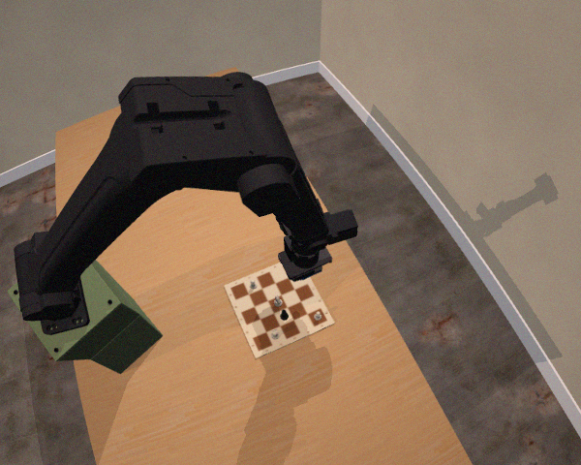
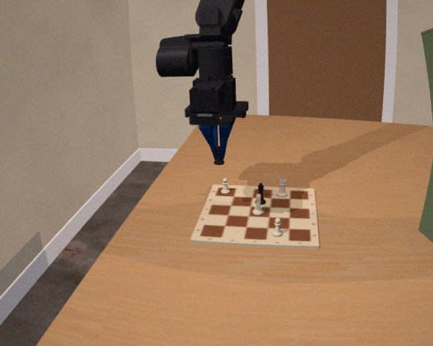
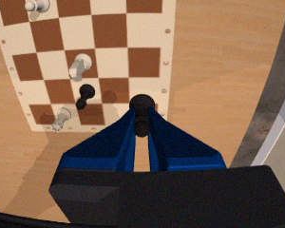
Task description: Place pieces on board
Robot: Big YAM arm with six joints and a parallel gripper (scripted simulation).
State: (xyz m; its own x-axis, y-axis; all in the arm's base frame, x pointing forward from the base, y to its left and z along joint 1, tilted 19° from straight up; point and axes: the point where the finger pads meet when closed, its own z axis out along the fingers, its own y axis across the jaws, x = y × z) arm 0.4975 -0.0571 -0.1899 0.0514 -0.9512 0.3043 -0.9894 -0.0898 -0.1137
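Right now the tall white piece is 100 mm below my hand and 70 mm behind it. The rest, counted from my hand: tall black piece: 90 mm below, 70 mm behind, 40 mm to the right; black pawn: right at my hand; chessboard: 120 mm below, 70 mm behind.
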